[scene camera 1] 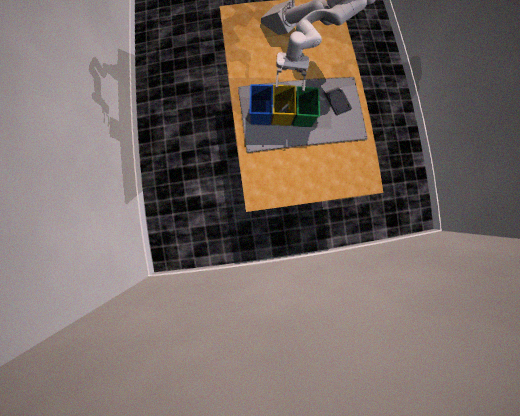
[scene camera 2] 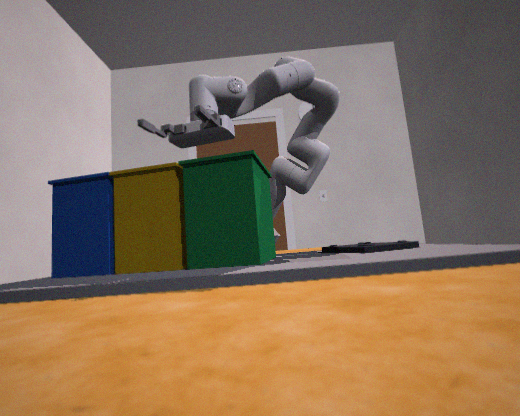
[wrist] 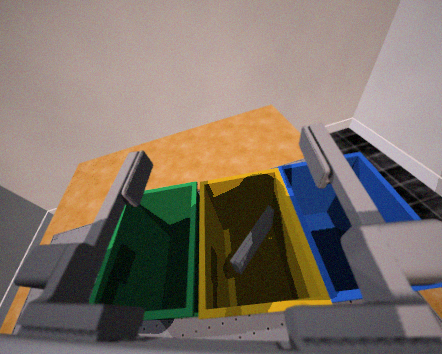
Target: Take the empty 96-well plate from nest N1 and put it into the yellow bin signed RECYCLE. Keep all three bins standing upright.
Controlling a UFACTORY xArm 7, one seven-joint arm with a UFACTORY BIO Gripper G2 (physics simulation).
In view: my gripper (scene camera 2: pixel 167 116), a green bin (scene camera 2: pixel 228 214), a yellow bin (scene camera 2: pixel 149 213) and a blue bin (scene camera 2: pixel 83 243).
The green bin also shows in scene camera 1 (scene camera 1: pixel 307 103) and in the wrist view (wrist: pixel 152 261). The blue bin also shows in scene camera 1 (scene camera 1: pixel 261 96).
